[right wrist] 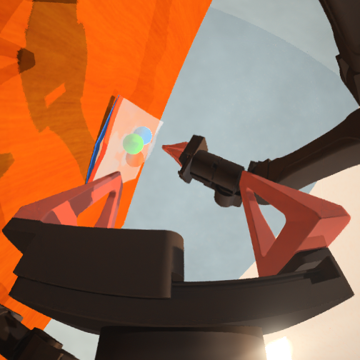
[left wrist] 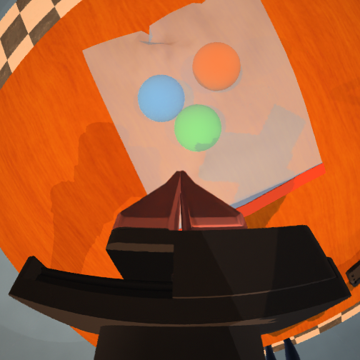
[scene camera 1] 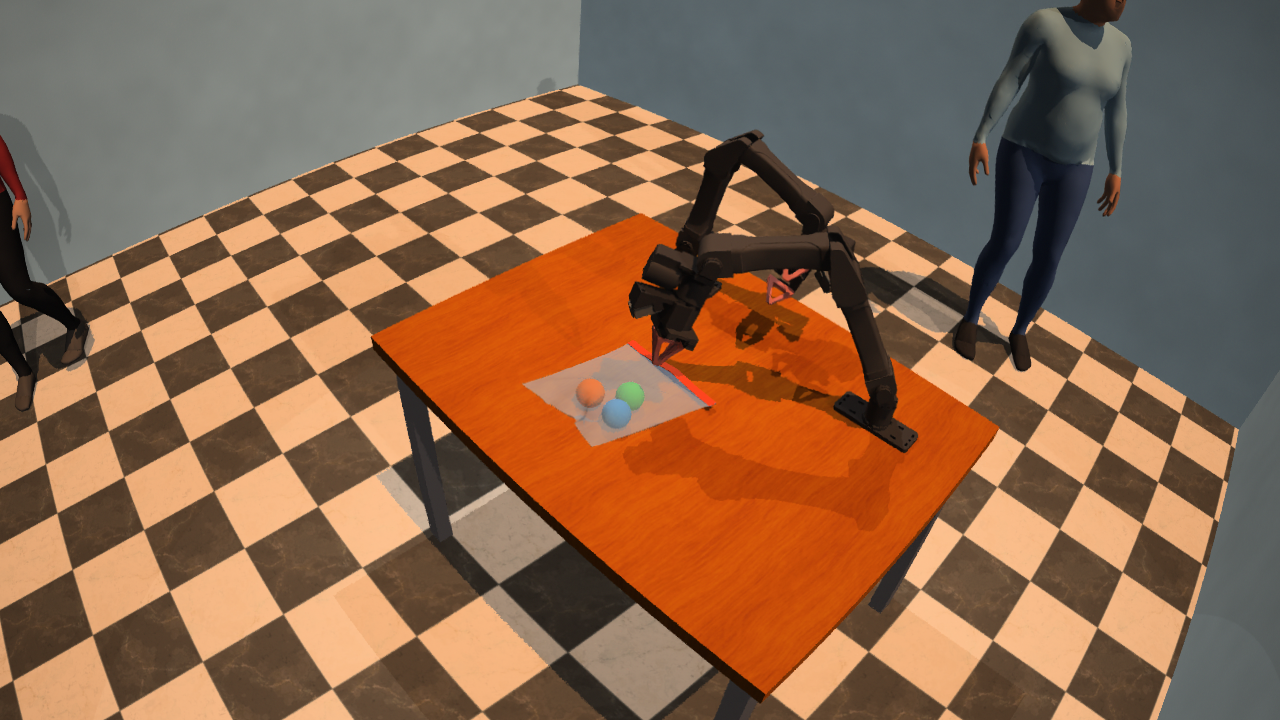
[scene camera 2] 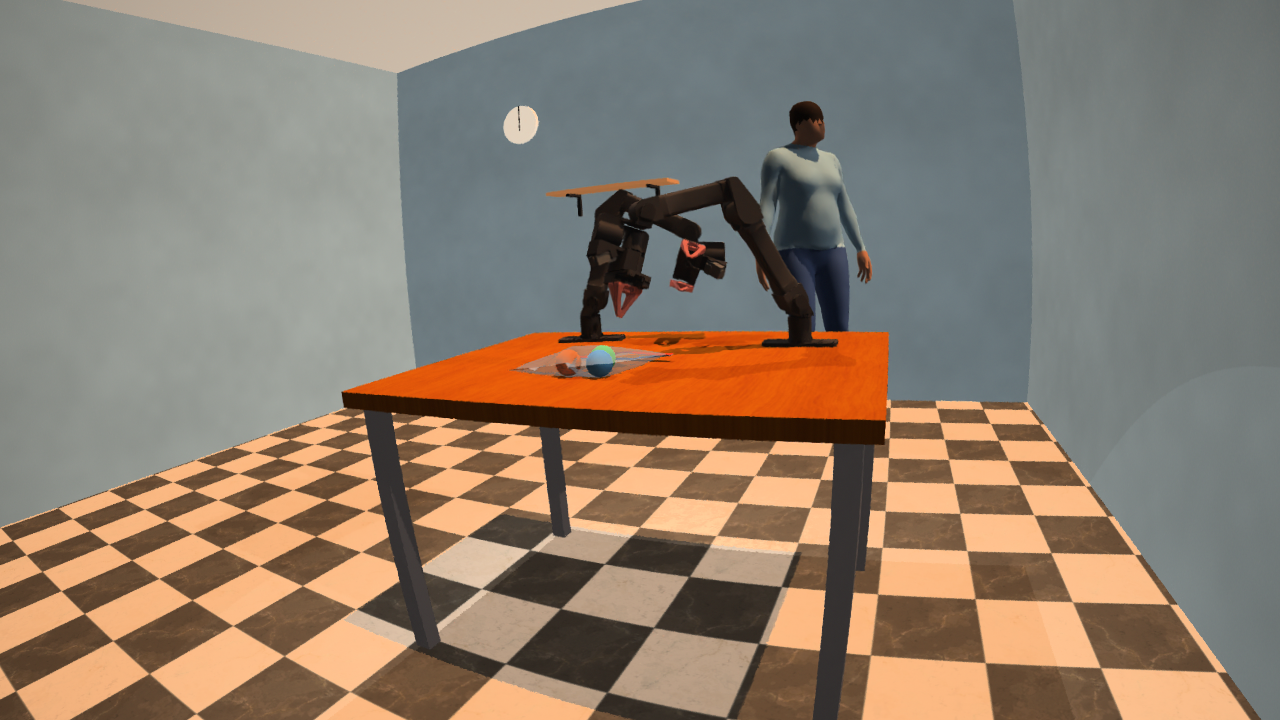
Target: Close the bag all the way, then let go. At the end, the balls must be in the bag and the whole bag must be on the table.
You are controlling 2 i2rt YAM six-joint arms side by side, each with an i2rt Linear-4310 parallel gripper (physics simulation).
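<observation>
A clear flat bag [scene camera 1: 662, 404] [scene camera 2: 637, 360] [left wrist: 265, 85] [right wrist: 116, 162] lies on the table. An orange ball [scene camera 1: 589, 392] [scene camera 2: 567, 361] [left wrist: 216, 66] [right wrist: 135, 160], a green ball [scene camera 1: 630, 394] [left wrist: 198, 127] [right wrist: 133, 144] and a blue ball [scene camera 1: 615, 413] [scene camera 2: 600, 362] [left wrist: 161, 98] [right wrist: 145, 135] are inside it. A red strip [scene camera 1: 694, 391] [left wrist: 310, 176] edges its mouth; a blue line runs beside it in the right wrist view. My left gripper [scene camera 1: 657, 362] [scene camera 2: 621, 315] [left wrist: 180, 177] [right wrist: 162, 147] is shut and empty, above the bag's mouth side. My right gripper is open, empty and raised, away from the bag.
The wooden table [scene camera 1: 554, 483] [scene camera 2: 733, 394] has its edge beyond the bag's far end from the mouth. The left arm's base [scene camera 1: 875, 420] [scene camera 2: 799, 342] is mounted on the table. A person [scene camera 1: 1056, 116] [scene camera 2: 819, 197] stands behind the table.
</observation>
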